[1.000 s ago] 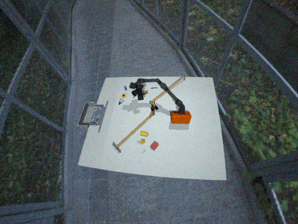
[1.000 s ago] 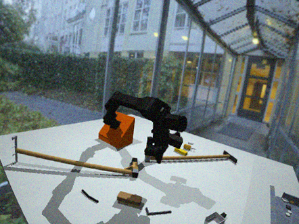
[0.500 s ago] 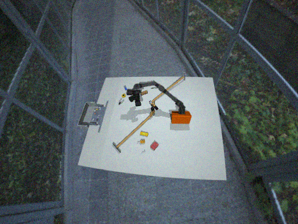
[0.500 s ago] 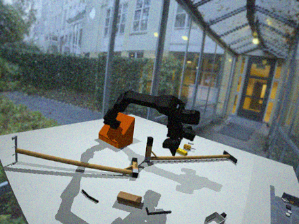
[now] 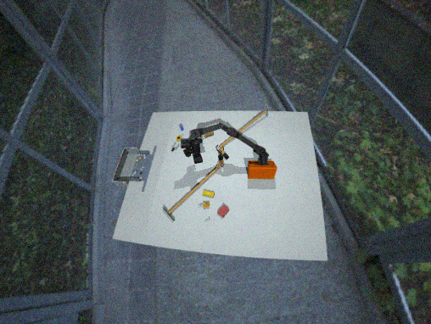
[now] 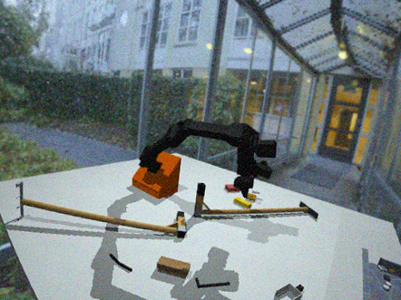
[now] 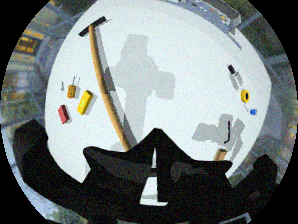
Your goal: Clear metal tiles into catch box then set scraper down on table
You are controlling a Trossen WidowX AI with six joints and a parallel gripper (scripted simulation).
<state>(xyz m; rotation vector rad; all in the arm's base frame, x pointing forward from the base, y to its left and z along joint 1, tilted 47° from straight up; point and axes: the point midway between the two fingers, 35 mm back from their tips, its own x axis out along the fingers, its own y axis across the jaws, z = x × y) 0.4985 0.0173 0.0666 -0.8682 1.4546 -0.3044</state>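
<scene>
Right now my gripper tip is 240 mm to the right of the yellow block, 130 mm above it and 90 mm past it. The rest, counted from my gripper tip: long scraper 190 mm to the left, 80 mm below, 10 mm ahead; then hex key 300 mm to the right, 140 mm below, 50 mm ahead; then metal bracket 260 mm ahead, 190 mm to the right, 140 mm below.
</scene>
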